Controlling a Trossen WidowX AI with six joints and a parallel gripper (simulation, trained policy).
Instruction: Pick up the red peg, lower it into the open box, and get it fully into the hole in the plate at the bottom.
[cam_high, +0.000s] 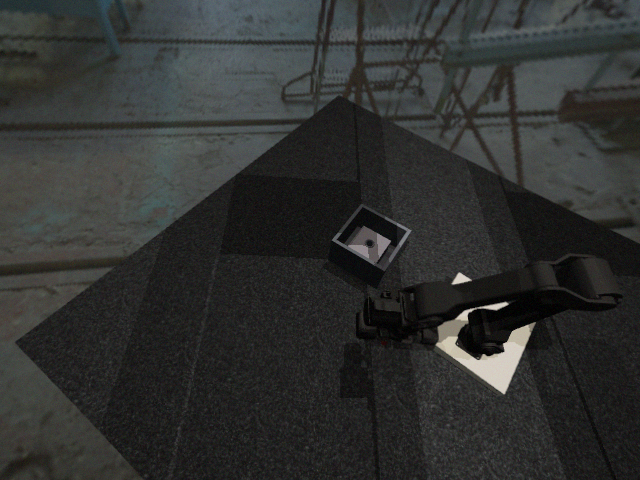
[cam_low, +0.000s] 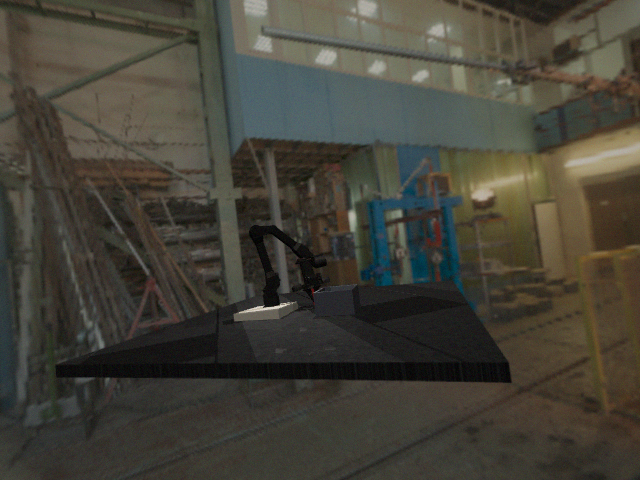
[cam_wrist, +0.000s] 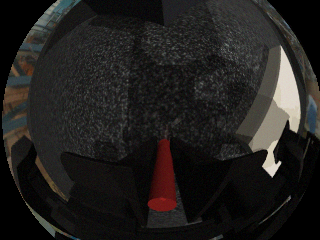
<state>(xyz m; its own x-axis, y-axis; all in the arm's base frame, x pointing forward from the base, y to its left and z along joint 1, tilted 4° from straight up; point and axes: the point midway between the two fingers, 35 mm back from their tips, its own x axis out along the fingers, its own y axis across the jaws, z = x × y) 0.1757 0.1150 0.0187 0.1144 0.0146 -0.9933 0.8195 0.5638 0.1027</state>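
Right now the pale plate is 170 mm ahead of my gripper tip, 190 mm to the right of it and 30 mm above it. The rest, counted from my gripper tip: red peg 10 mm behind, 10 mm to the left, 20 mm above; then grey box 170 mm ahead, 190 mm to the right, 10 mm above.
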